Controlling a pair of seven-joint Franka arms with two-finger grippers.
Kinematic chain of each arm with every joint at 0, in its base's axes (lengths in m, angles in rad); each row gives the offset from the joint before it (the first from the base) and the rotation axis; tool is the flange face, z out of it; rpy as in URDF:
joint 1: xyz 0 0 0.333 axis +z
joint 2: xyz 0 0 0 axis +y
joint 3: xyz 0 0 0.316 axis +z
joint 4: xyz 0.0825 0 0 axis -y
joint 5: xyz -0.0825 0 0.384 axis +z
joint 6: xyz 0 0 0 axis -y
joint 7: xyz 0.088 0 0 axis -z
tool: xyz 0 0 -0.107 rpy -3.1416 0 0
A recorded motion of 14 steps. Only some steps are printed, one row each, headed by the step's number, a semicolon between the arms.
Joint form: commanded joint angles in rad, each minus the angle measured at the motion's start. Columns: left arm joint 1, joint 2, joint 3, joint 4, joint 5, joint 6, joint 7; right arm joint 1, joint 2, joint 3, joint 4, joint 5, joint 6, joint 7.
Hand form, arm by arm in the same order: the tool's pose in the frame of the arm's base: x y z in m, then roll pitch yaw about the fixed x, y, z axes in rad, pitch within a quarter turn. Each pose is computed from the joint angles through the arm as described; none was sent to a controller.
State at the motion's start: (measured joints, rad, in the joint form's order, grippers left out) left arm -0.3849 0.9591 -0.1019 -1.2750 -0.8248 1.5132 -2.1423; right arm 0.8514 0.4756 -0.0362 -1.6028 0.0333 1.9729 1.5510
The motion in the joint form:
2: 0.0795 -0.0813 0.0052 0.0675 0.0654 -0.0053 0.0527; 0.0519 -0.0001 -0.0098 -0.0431 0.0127 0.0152 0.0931
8: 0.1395 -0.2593 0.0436 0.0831 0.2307 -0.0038 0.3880; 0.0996 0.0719 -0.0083 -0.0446 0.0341 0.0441 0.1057
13: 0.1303 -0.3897 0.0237 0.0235 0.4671 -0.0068 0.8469; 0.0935 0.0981 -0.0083 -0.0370 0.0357 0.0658 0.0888
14: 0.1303 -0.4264 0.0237 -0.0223 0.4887 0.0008 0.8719; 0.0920 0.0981 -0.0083 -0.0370 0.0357 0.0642 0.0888
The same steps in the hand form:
2: 0.6246 -0.3299 0.2510 -2.1836 0.3116 2.0506; 0.4283 0.5041 0.3281 3.0078 0.0084 -0.8051
8: 0.6578 -0.2605 0.3678 -2.5907 0.5084 1.6845; 0.4029 0.5260 0.2819 2.9619 0.0163 -0.7817
13: 0.6384 -0.2496 0.4200 -2.9293 0.4629 1.0523; 0.4081 0.5260 0.2692 2.9654 0.0191 -0.7726
14: 0.6305 -0.2454 0.4239 -2.9336 0.4451 1.0239; 0.4088 0.5253 0.2691 2.9638 0.0190 -0.7741

